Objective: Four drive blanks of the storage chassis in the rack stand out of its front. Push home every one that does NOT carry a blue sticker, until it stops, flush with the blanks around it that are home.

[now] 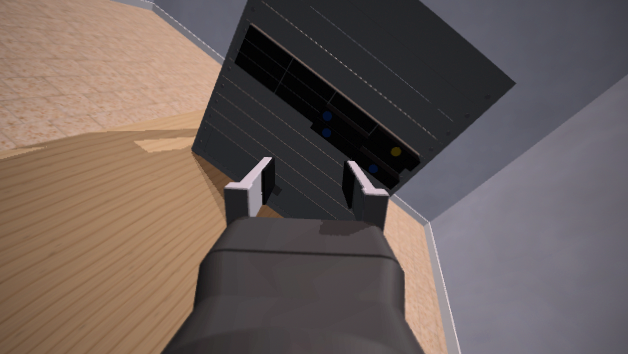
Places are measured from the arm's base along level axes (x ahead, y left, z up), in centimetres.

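Pixels of known places: gripper, fingertip midpoint: (309, 173).
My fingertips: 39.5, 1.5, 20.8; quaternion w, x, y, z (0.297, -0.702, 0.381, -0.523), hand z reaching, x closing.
Observation:
For each thing: its top centre in the pictures, then the offset to it from my fingertips, as dx, dy, dz. "pt": a spot on its surface instead. Level surfaces: height alone.
- storage chassis at a spot on its surface: (265, 52) pt +36.2, +17.5, -2.9
- upper blue sticker at its top centre: (330, 112) +30.8, -0.2, -3.6
- second blue sticker at its top centre: (329, 129) +30.6, -2.1, -6.5
- third blue sticker at its top centre: (376, 165) +29.2, -14.4, -6.5
- wooden surface at its surface level: dz -38.7
The storage chassis (265, 52) is a black band of drive blanks across the dark rack, slanting from upper left to lower right. Near its lower right end, one blank with a yellow sticker (395, 151) appears to stand out. Three blue stickers show: an upper blue sticker (327, 116), a second blue sticker (326, 132) just below it, and a third blue sticker (373, 169) lower right; the blanks under them also seem to stand out. How far each stands out is hard to tell in the dark. My gripper (309, 173) is open and empty, in front of the rack, apart from the blanks.
The rack's dark front (280, 135) has plain panels above and below the chassis. A wooden surface (115, 225) lies at the left and reaches the rack's foot. Tiled floor (100, 65) shows at upper left, and grey walls (540, 210) stand behind and at the right.

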